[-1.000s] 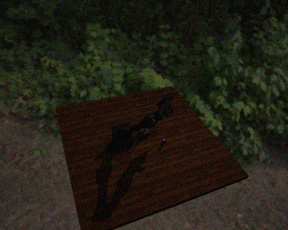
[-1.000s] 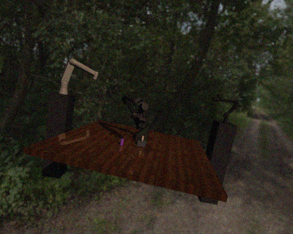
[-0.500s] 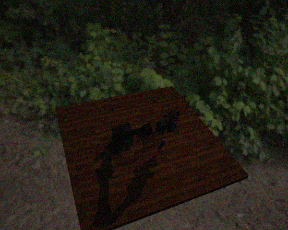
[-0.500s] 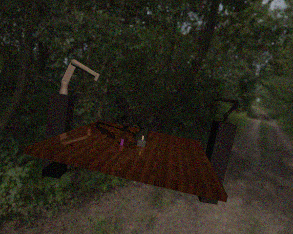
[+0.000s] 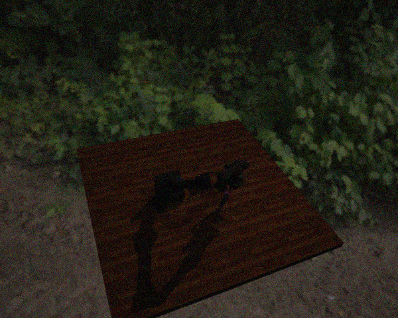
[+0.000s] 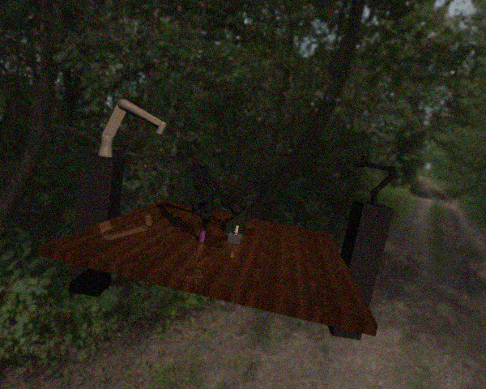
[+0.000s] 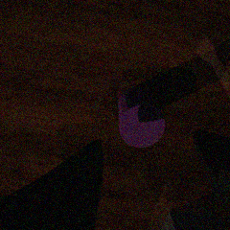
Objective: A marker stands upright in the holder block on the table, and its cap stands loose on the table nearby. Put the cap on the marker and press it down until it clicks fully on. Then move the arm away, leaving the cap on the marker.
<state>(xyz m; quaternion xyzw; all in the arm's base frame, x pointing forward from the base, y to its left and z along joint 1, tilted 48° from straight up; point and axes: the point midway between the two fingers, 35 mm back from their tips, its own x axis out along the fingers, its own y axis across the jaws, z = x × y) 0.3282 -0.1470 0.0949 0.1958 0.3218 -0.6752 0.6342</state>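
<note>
Right now the purple cap is 4 cm below my gripper tip. From my gripper tip the other things lie so: holder block 17 cm to the left, 9 cm behind, 5 cm below; then pale marker 17 cm to the left, 9 cm behind.
</note>
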